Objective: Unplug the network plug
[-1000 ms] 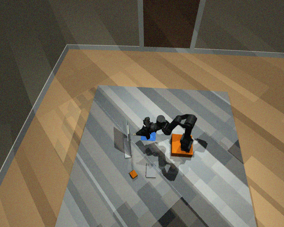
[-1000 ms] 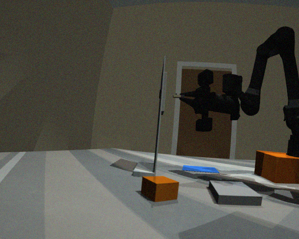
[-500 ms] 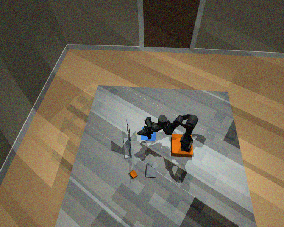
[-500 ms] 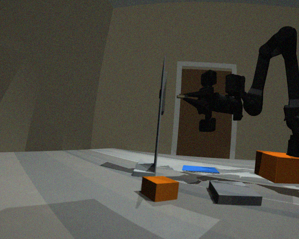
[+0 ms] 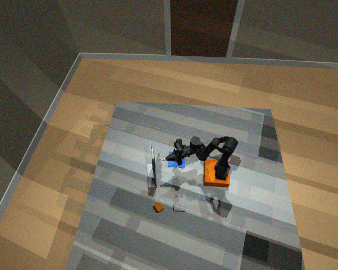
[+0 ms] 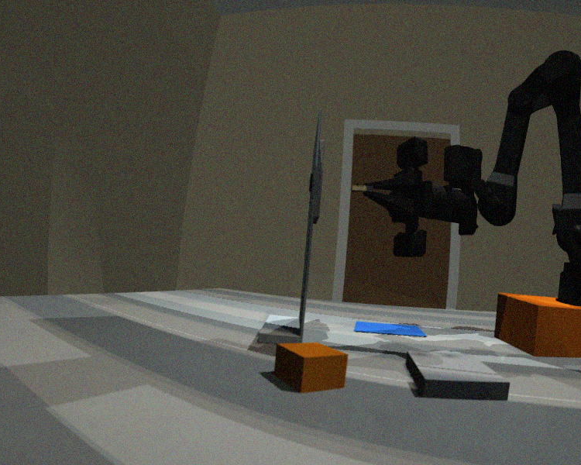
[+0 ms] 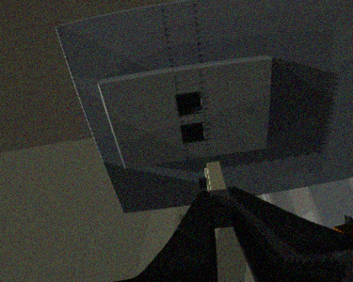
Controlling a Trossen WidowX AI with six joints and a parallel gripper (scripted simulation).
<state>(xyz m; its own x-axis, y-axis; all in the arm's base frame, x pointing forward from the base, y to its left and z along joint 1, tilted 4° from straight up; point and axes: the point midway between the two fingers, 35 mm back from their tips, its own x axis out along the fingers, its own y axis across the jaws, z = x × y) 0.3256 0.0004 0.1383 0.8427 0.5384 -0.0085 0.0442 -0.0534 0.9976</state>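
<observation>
The blue marked square lies 5 cm behind my gripper tip, 12 cm to the right of it and 22 cm below it. From my gripper tip the other things lie so: tan network plug: right at my gripper tip; flat grey block: 12 cm behind, 18 cm to the left, 21 cm below; upright panel: 8 cm ahead, 2 cm to the left, 8 cm below.
</observation>
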